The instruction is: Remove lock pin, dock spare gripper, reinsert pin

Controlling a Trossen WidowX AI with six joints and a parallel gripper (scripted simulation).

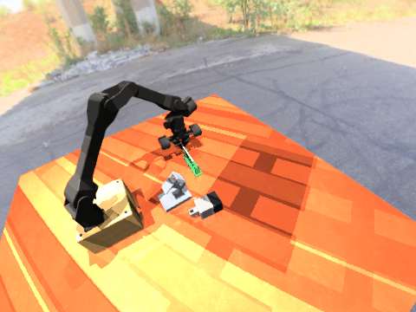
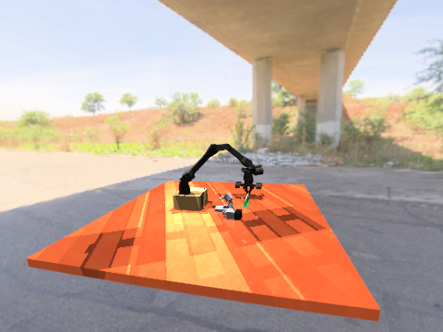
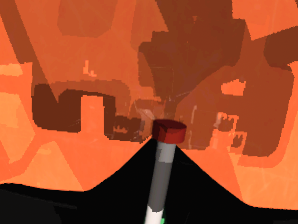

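Right now my gripper tip is 20 mm past the green slanted bar and 100 mm to the left of it. Round my gripper tip: mount 140 mm behind, 200 mm to the right, 30 mm above; then spare gripper 100 mm behind, 320 mm to the right.
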